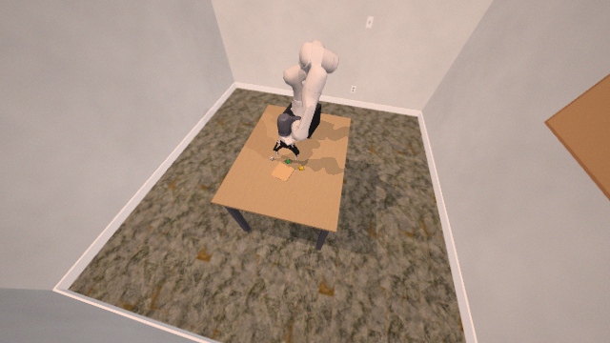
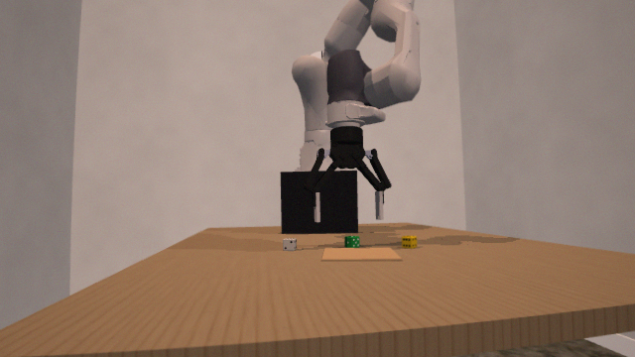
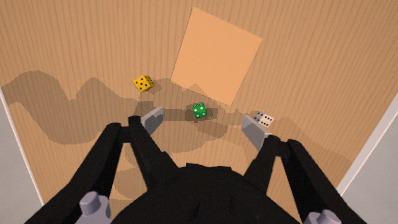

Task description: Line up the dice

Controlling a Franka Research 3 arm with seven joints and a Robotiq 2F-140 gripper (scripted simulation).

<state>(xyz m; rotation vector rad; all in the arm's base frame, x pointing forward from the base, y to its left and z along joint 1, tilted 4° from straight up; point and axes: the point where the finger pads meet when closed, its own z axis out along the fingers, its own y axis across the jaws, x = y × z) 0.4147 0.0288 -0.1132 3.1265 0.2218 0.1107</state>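
My hand is 6 cm above the green die and 1 cm to the right of it. From my hand the other things lie so: tan mat (10 cm ahead, 7 cm below); white die (13 cm to the right, 6 cm below, 1 cm ahead); yellow die (13 cm to the left, 6 cm below, 3 cm ahead).
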